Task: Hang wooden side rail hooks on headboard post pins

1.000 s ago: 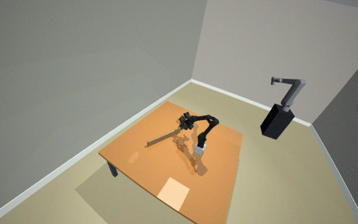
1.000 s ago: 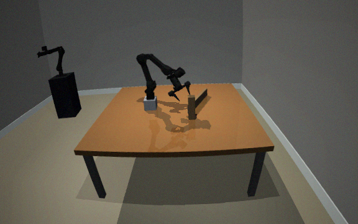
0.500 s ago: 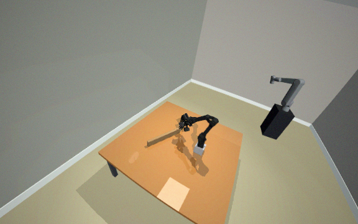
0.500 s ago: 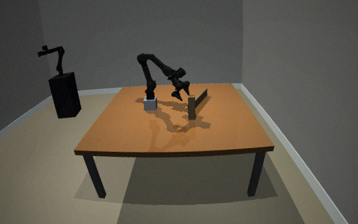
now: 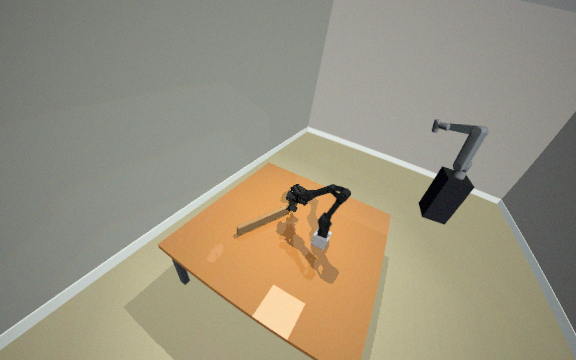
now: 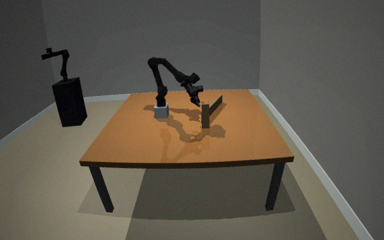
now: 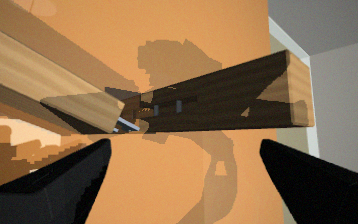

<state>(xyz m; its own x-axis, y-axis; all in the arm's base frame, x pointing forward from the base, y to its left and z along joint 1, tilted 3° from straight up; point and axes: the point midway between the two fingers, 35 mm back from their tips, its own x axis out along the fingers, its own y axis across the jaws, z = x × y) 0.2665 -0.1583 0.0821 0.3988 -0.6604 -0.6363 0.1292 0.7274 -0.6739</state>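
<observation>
Right now my gripper tip is 8 cm to the left of the headboard post, 5 cm above it and 3 cm short of it.
</observation>
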